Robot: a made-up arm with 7 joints. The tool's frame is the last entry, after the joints.
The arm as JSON. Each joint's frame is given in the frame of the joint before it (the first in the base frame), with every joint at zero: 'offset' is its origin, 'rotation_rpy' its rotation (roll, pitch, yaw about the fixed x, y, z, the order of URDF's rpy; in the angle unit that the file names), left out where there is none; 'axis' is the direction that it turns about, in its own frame. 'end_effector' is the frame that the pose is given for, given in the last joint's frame.
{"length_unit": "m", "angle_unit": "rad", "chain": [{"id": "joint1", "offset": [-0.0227, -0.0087, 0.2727], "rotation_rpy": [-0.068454, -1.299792, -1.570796], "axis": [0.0, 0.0, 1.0]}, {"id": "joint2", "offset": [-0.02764, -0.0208, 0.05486], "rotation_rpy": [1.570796, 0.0, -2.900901], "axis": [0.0, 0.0, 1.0]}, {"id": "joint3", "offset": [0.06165, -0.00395, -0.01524], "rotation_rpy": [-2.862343, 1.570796, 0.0], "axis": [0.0, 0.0, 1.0]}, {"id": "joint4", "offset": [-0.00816, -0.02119, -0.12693], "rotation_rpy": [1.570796, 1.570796, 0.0], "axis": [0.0, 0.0, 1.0]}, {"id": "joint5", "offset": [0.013, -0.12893, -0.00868], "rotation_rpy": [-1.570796, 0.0, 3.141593], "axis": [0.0, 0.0, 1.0]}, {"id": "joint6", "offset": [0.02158, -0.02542, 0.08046], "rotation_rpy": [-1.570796, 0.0, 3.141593], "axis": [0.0, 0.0, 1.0]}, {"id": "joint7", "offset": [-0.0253, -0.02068, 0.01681], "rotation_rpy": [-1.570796, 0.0, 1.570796], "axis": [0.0, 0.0, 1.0]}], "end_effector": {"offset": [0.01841, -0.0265, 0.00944], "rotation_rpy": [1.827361, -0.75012, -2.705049]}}
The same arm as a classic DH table. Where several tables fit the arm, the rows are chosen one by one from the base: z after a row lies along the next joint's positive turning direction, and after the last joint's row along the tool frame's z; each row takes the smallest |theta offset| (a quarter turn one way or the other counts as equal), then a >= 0, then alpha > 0; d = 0 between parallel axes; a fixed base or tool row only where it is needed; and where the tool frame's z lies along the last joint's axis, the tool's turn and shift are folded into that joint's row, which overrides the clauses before.
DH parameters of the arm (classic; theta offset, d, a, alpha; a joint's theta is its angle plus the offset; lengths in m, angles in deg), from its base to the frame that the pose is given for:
base (fixed): -4.07 0.2756 -0.0220 -74.51
joint1: -75.12 0.0442 -0.0318 -90.00
joint2: 74.00 -0.0288 -0.0132 90.00
joint3: 90.00 -0.1873 0.0082 -90.00
joint4: 90.00 0.0125 0.0130 90.00
joint5: 0.00 0.2094 -0.0216 -90.00
joint6: -90.00 0.0422 0.0207 90.00
joint7: 35.15 0.0286 0.0002 100.70
tool (fixed): 43.93 -0.0328 0.0000 0.00

